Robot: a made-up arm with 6 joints.
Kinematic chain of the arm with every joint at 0, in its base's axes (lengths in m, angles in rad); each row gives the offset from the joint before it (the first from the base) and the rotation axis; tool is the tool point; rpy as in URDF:
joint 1: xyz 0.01 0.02 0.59 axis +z
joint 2: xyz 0.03 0.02 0 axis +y
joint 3: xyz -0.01 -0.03 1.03 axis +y
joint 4: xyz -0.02 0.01 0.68 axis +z
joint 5: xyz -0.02 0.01 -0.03 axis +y
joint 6: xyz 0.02 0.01 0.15 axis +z
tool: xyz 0 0.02 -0.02 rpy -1.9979 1.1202 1.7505
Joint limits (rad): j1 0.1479..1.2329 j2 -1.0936..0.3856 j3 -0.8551..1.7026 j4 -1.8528..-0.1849 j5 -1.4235..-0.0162 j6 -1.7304..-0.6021
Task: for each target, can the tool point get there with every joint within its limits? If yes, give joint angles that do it. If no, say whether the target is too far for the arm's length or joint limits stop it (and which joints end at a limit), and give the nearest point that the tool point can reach.
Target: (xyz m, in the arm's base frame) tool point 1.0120 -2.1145 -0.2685
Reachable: no: too far | nearest point -0.5039 -1.5079 0.7580 | short by 1.929 m
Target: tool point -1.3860 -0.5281 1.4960
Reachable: yes | joints 0.4212 -0.9199 -0.1179 -0.4200 -0.9968 -1.1137
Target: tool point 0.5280 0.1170 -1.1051
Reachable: no: joint limits stop it (at a limit: joint 1, joint 2, joint 3, joint 4, joint 6) | nearest point 1.0262 0.2631 1.1371 | short by 2.302 m
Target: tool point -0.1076 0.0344 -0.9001
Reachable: no: joint limits stop it (at a limit: joint 1, joint 2, joint 3, joint 4, joint 5, joint 6) | nearest point -1.4661 -0.1369 0.6520 | short by 2.070 m
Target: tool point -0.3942 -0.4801 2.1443
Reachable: yes | joints 1.0136 -0.7026 0.7388 -1.2143 -0.7096 -1.3371
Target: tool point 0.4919 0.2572 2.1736
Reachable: yes | joints 0.3986 -0.0383 0.8209 -1.3128 -0.3142 -1.0421
